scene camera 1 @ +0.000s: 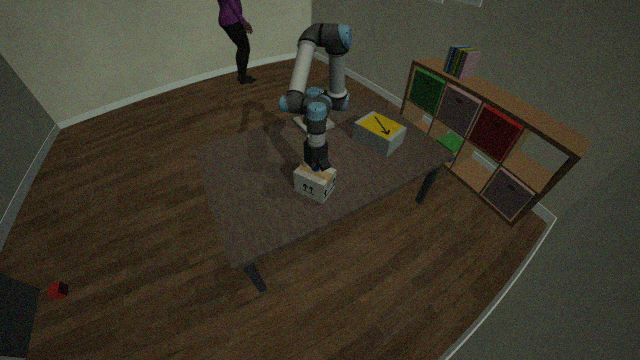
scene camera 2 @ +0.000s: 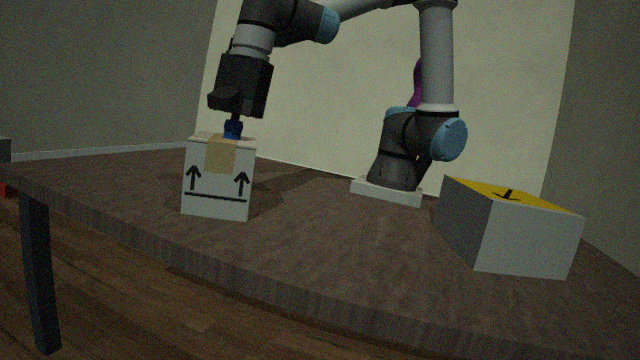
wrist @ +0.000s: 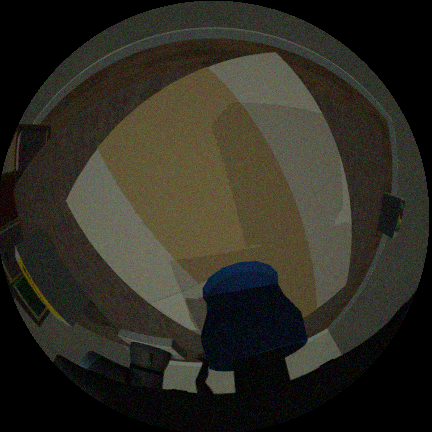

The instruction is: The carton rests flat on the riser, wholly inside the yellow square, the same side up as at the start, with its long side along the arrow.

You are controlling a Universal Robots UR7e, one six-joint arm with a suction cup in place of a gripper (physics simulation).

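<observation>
The white carton [scene camera 1: 313, 183] [scene camera 2: 218, 188] [wrist: 160, 169] stands on the table with tan tape across its top and up-arrows on its side. My suction cup [scene camera 1: 316, 168] [scene camera 2: 232, 131] [wrist: 241, 278] is blue. It sits right at the carton's top, on the tape near one edge, and I cannot tell whether it touches. It does not hold the carton. The grey riser [scene camera 1: 373, 138] [scene camera 2: 523, 241] stands apart, to the right of the arm's base. Its top bears the yellow square [scene camera 1: 368, 120] [scene camera 2: 532, 198] with a black arrow [scene camera 1: 381, 125] [scene camera 2: 508, 194]. Nothing lies on it.
The brown table [scene camera 1: 250, 210] [scene camera 2: 335, 241] carries the arm's base [scene camera 2: 384, 190]. A shelf unit [scene camera 1: 528, 111] with coloured bins and books [scene camera 1: 461, 60] stands to the right of the table. A person [scene camera 1: 234, 26] stands by the back wall. A red cube [scene camera 1: 57, 290] lies on the floor.
</observation>
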